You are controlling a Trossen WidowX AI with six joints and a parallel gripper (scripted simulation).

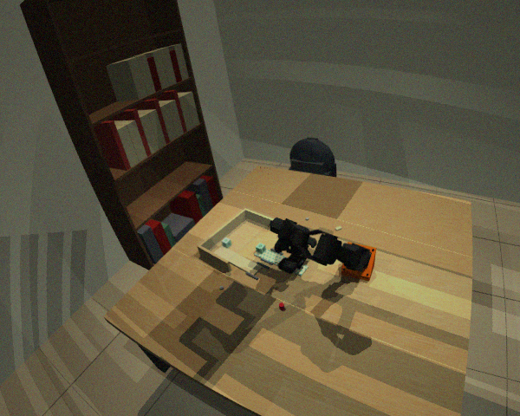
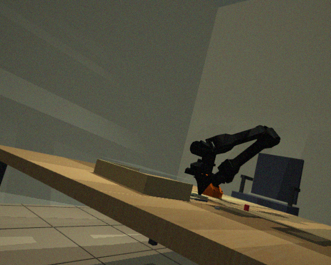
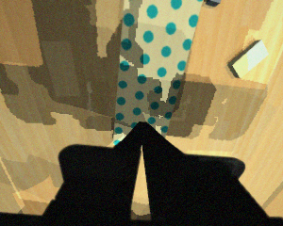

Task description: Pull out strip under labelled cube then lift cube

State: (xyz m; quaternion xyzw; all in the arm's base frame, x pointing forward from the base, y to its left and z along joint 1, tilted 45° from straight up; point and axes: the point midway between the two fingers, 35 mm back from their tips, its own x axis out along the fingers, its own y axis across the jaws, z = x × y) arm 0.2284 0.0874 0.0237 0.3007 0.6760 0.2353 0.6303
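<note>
Now: gripper tip 27 cm short of the plain strip and 6 cm to the right of it. Also, from my gripper tip: small red cube 3 cm behind, 20 cm to the left, 1 cm above.
</note>
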